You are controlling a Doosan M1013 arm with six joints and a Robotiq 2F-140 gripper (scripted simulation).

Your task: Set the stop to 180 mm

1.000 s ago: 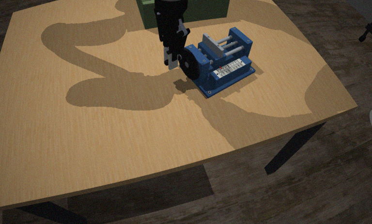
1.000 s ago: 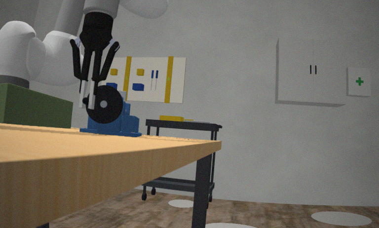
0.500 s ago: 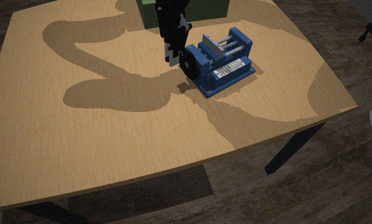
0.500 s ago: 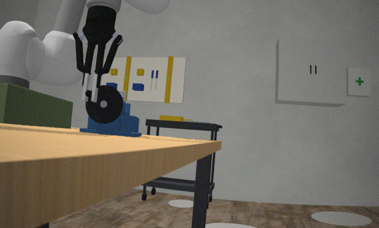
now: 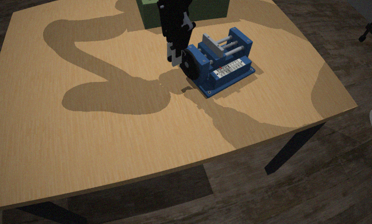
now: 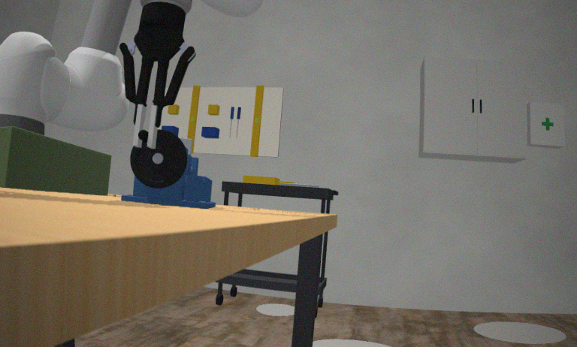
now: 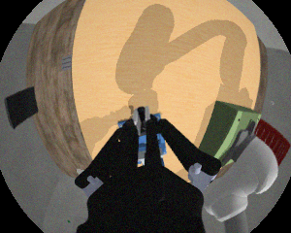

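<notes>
The stop plate is 12 cm to the left of my hand and 3 cm below it. Also, from my hand: handwheel 2 cm to the left, 2 cm below.
</notes>
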